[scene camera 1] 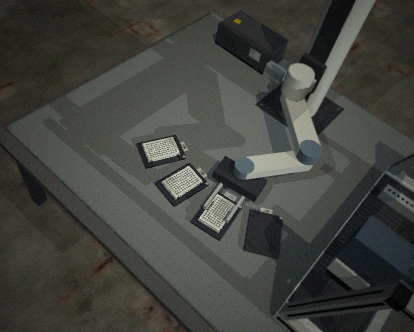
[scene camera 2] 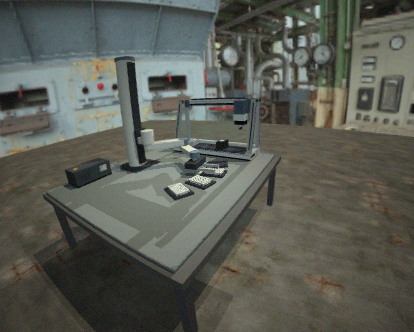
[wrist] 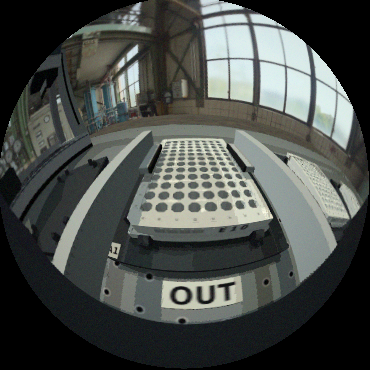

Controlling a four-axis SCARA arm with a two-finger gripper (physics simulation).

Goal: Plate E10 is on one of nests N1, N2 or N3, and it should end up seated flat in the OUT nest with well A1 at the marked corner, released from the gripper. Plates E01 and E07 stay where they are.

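Frame: origin at the arm's base, x ahead, y left, z up, level; centimetres.
Seen in the pictures: gripper, fingertip midpoint: [scene camera 1: 215, 214] [scene camera 2: 216, 168] [wrist: 194, 136]; arm's base at its link origin: [scene camera 2: 138, 165].
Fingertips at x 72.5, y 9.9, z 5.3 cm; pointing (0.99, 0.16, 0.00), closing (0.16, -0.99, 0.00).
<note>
Pixels of each thing's top centre, then the offset from my fingertips to it. "*": a spot on its surface instead.
- Plate E10 at its top centre: [wrist: 196, 159] [scene camera 1: 218, 211] [scene camera 2: 213, 170] dy -0.4, dx -2.2, dz -1.4 cm
- OUT nest at its top centre: [wrist: 196, 163] [scene camera 1: 217, 212] [scene camera 2: 214, 170] dy -0.4, dx -2.1, dz -1.8 cm
- A1 mark at its top centre: [wrist: 112, 249] dy +3.7, dx -10.5, dz -2.8 cm
- bare dark nest at its top centre: [wrist: 58, 189] [scene camera 1: 264, 231] [scene camera 2: 217, 162] dy +16.2, dx -8.5, dz -1.8 cm
- dark control box at a spot on its surface: [scene camera 1: 250, 42] * dy -45.9, dx -76.7, dz +7.5 cm
Plate E10 [wrist: 200, 185] [scene camera 1: 217, 212] lies in the OUT nest [wrist: 200, 257] [scene camera 1: 219, 235]. Its front edge slopes slightly in the wrist view, and I cannot tell whether it is fully flat. The A1 mark [wrist: 114, 250] is by the nest's front left corner; the plate's well letters are too small to read. My gripper [wrist: 194, 136] [scene camera 1: 216, 215] is drawn in to a narrow setting, one finger close along each long side of E10, with no clear grip on it. Two other plates [scene camera 1: 161, 149] [scene camera 1: 183, 182] sit in their nests; their labels cannot be read.
A bare dark nest [scene camera 1: 263, 233] [wrist: 55, 200] stands beside OUT, on the left in the wrist view. The framed gantry [scene camera 2: 220, 102] stands beyond it. A dark control box [scene camera 1: 250, 42] [scene camera 2: 89, 172] stands near the arm's column [scene camera 2: 129, 112].
</note>
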